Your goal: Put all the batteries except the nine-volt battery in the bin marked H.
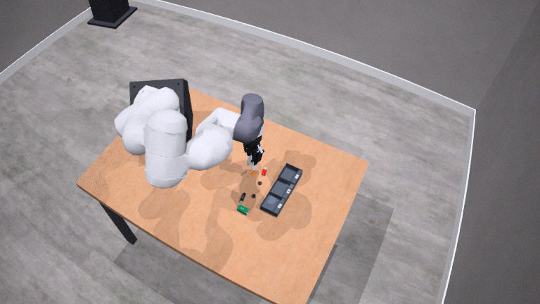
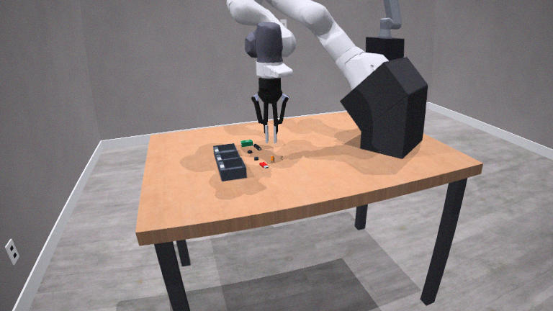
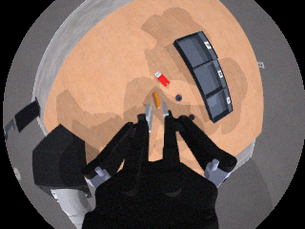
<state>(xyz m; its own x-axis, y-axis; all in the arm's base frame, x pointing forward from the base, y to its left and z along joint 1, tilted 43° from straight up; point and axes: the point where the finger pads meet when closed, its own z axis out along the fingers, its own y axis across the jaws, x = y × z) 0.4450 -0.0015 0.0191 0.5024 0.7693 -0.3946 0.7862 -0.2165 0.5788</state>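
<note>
My gripper is now 100 mm above the orange battery. Round my hand: black cylindrical battery 130 mm to the right, 100 mm below; then green flat board 40 mm ahead, 190 mm to the right, 100 mm below.
</note>
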